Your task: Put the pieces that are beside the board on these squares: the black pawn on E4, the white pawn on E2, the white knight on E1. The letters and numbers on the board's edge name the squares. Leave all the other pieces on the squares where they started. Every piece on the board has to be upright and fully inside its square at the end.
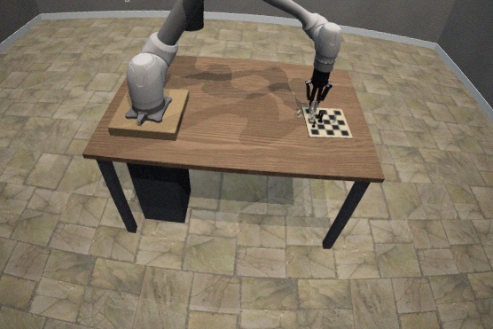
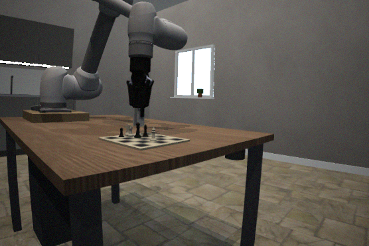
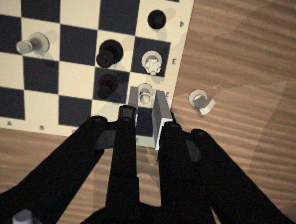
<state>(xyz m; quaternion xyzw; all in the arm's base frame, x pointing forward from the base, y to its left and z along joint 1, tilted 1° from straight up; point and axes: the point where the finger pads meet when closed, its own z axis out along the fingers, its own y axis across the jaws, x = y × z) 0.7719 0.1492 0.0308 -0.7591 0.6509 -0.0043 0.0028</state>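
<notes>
Now: hand 50 mm above the white pawn. From my hand the other things lie so: white knight: 60 mm behind, 10 mm to the right, 60 mm below; then black pawn: 10 mm ahead, 80 mm to the right, 50 mm below; then chessboard: 80 mm ahead, 30 mm to the right, 70 mm below.
</notes>
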